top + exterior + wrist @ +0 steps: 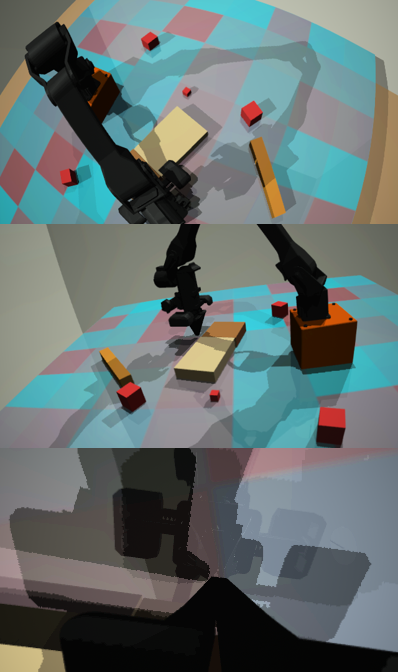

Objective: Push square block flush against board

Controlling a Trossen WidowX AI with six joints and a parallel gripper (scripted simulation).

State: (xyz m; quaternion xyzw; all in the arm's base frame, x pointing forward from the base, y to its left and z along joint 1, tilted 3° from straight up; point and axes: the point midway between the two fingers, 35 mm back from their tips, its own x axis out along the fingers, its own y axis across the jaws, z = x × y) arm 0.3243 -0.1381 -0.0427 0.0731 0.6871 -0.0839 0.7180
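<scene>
Right now my gripper tip is 90 mm past the brown square block, 20 mm to the right of it and 10 mm below it. Also, from my gripper tip: board (150 mm to the left, 60 mm behind, 10 mm above); then long orange bar (200 mm ahead, 170 mm to the left, 10 mm above).
</scene>
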